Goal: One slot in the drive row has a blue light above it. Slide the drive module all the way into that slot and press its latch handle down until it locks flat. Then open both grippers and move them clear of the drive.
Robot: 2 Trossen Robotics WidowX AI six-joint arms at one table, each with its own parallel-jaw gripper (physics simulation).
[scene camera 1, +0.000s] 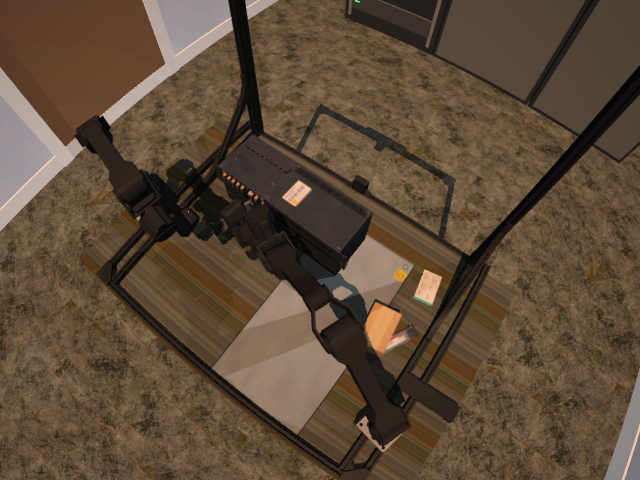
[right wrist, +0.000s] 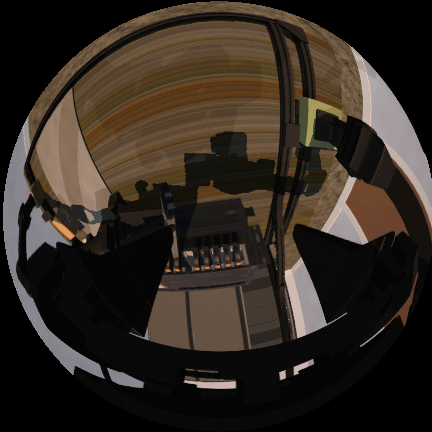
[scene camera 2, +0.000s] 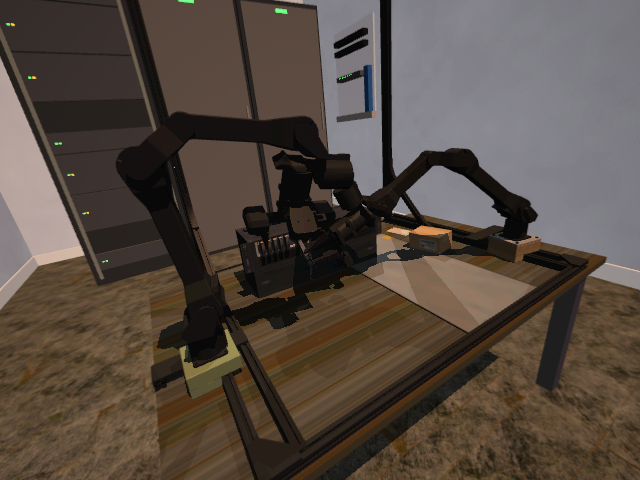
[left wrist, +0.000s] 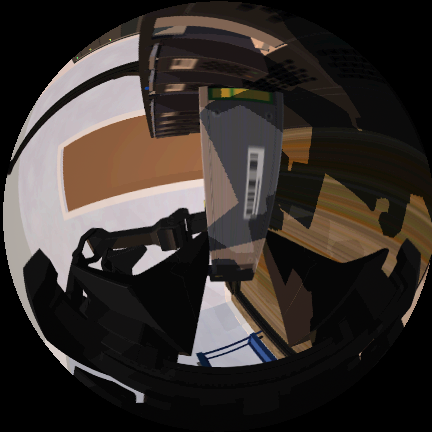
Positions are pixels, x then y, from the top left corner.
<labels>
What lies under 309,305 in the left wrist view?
My left gripper.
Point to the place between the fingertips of my right gripper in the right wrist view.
At 235,232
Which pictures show my right gripper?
Scene camera 1, the right wrist view, scene camera 2 and the left wrist view: all of them.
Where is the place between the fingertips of my right gripper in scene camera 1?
186,207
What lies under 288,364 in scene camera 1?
A grey mat.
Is my right gripper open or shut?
Open.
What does my right gripper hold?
Nothing.
</labels>
